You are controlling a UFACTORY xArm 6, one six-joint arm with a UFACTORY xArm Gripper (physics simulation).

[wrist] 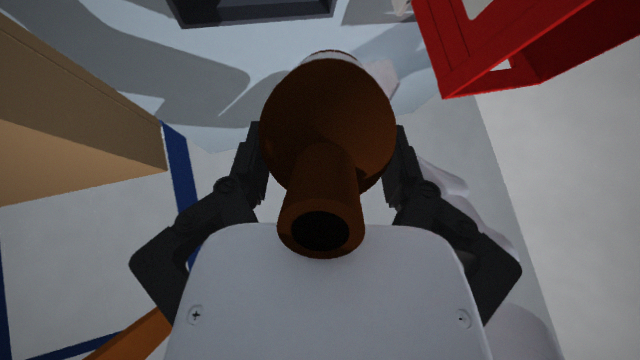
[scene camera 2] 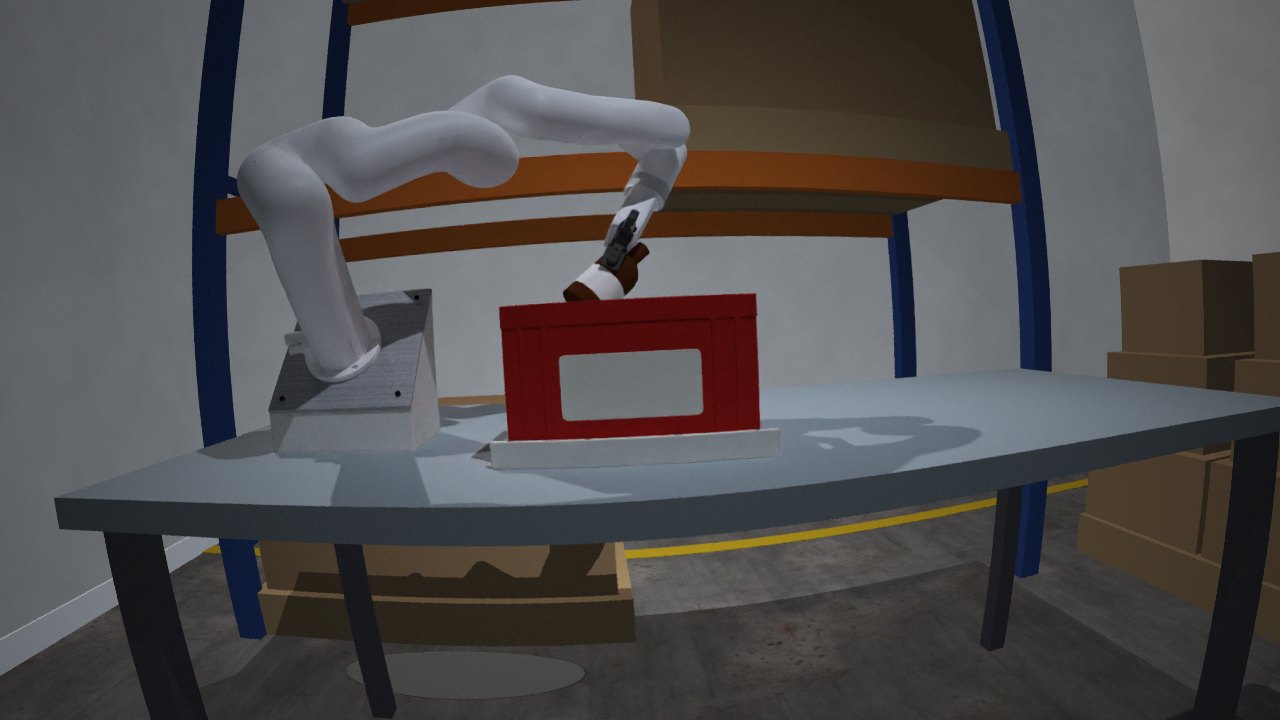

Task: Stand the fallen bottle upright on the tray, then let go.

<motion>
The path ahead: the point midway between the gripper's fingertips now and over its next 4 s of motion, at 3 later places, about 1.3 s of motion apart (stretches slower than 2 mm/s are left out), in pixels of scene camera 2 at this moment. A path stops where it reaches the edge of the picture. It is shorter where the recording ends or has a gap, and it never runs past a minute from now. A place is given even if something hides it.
My gripper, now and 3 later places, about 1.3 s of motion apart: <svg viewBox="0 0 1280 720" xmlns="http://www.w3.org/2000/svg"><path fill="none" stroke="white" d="M604 276L607 359L598 367L572 353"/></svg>
</motion>
